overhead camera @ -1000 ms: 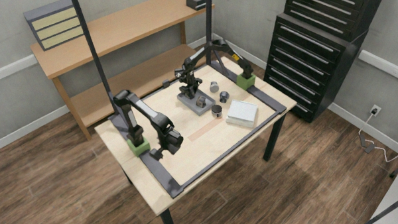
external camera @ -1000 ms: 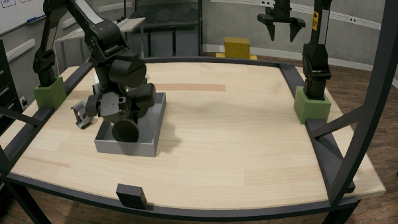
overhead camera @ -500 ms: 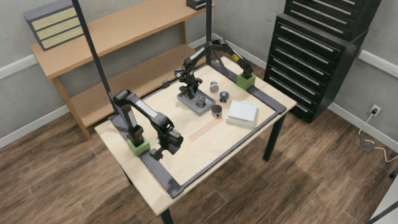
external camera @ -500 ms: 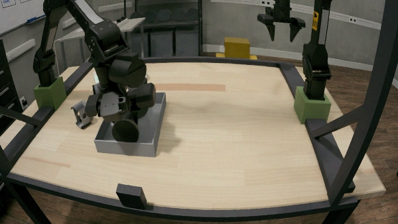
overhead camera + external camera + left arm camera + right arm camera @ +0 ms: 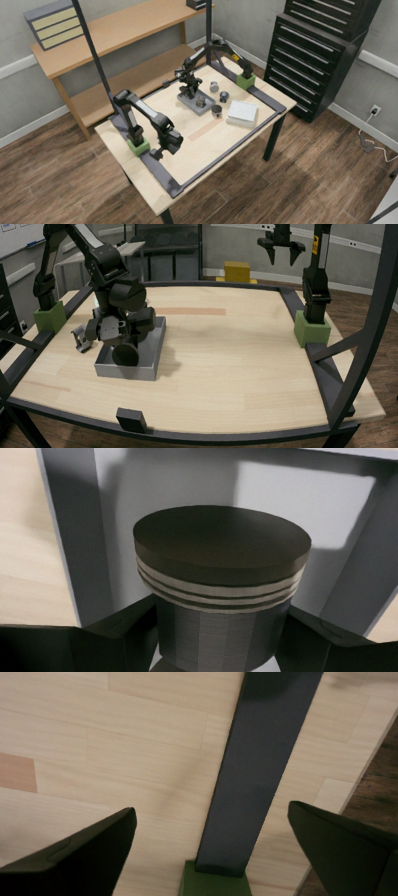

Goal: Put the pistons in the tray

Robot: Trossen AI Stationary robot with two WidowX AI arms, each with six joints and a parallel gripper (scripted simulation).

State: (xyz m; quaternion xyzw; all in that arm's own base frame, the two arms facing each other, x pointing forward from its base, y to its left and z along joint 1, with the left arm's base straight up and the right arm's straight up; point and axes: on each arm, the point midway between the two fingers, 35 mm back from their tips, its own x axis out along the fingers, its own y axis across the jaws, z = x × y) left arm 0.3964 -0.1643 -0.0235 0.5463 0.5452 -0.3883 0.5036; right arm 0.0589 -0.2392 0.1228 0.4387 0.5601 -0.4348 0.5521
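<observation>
My left hand is 6 cm above the steel parts tray and 5 cm short of it. From my left hand the other things lie so: white scale (35 cm ahead, 16 cm to the left, 3 cm below); grey pan (36 cm ahead, 15 cm to the left, 2 cm below).
</observation>
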